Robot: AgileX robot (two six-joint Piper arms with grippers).
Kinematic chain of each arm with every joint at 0, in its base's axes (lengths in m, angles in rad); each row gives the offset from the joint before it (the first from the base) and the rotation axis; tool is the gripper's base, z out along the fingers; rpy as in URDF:
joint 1: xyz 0 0 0.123 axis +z
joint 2: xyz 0 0 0 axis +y
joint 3: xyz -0.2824 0 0.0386 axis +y
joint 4: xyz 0.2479 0 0.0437 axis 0.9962 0 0.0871
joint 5: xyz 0 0 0 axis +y
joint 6: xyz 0.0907 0 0.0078 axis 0.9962 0 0.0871
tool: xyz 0 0 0 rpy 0 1.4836 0
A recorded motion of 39 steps. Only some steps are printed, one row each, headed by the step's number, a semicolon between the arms.
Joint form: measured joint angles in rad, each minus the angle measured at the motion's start. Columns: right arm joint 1, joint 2, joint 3, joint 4, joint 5, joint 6; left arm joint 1, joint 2, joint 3, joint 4, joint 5, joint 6.
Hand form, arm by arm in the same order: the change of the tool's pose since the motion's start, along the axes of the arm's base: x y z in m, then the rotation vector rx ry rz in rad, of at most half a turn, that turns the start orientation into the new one. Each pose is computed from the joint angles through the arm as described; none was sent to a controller.
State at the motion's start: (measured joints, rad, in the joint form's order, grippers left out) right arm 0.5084 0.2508 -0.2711 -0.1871 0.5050 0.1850; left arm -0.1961 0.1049 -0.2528 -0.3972 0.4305 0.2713
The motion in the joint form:
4: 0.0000 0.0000 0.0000 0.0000 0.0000 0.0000; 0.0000 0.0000 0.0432 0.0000 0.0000 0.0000
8: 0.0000 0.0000 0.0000 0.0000 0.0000 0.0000; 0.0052 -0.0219 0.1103 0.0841 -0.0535 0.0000
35: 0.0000 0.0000 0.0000 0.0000 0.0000 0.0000; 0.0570 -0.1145 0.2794 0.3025 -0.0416 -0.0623
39: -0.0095 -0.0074 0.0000 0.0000 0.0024 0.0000; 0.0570 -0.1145 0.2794 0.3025 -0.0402 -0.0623
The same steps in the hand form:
4: 0.0000 0.0000 0.0000 0.0000 0.0000 0.0000; 0.0024 -0.0005 -0.0142 0.0084 0.0424 0.0000
8: 0.0000 0.0000 0.0000 0.0000 0.0000 0.0000; 0.0053 0.0037 -0.0318 0.0849 0.0223 0.0394
35: 0.0000 0.0000 0.0000 0.0000 0.0000 0.0000; 0.0046 0.0138 -0.0859 0.2558 0.0883 0.1279
39: -0.0006 -0.0011 0.0003 0.0025 -0.0044 -0.0099; 0.0046 0.0138 -0.0860 0.2561 0.0896 0.1276

